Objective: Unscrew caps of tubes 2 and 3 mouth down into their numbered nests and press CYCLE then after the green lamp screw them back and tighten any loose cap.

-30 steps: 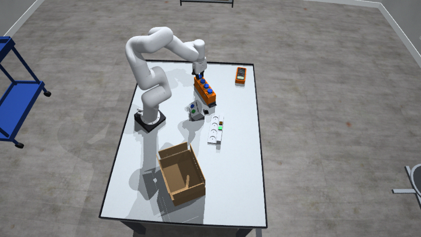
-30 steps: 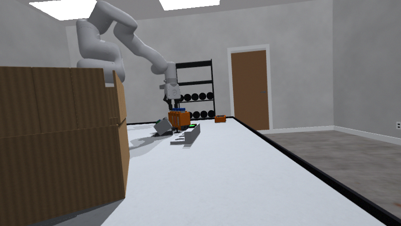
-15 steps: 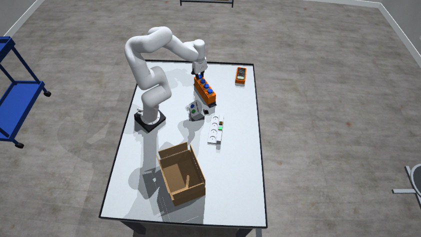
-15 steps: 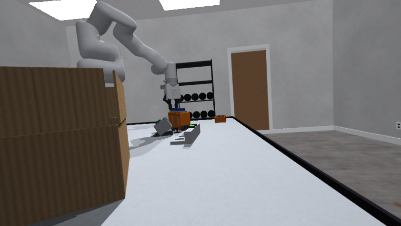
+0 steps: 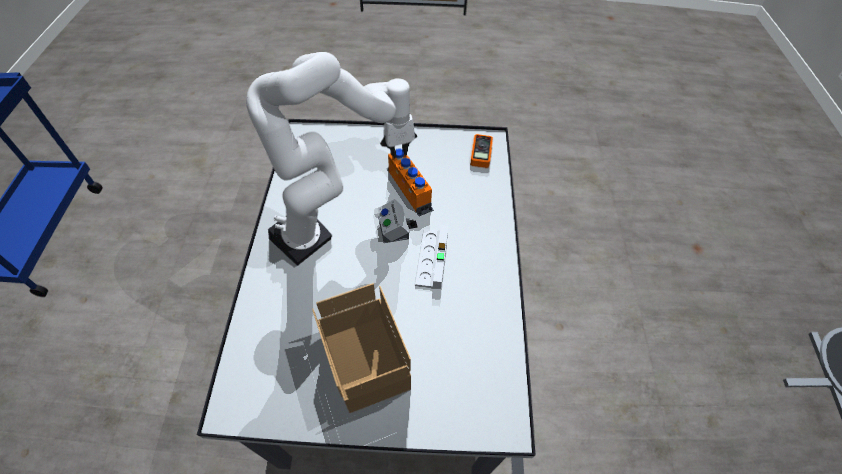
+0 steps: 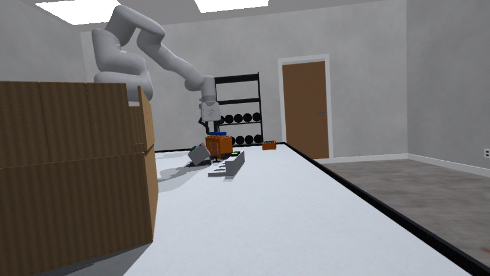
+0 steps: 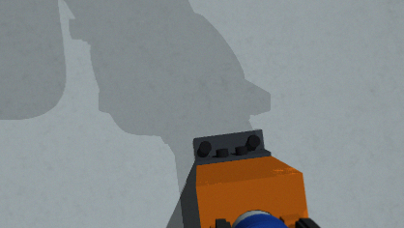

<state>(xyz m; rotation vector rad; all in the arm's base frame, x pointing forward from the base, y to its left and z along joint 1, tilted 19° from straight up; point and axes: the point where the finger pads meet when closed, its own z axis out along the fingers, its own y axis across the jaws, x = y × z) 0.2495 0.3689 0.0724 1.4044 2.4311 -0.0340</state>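
My gripper is now 40 mm to the left of the blue cap, 30 mm short of it and 10 mm above it. Round my hand: green key 280 mm to the right, 60 mm below; then blue key 230 mm to the right, 60 mm below, 20 mm behind; then grey key housing 250 mm to the right, 70 mm below, 10 mm ahead.
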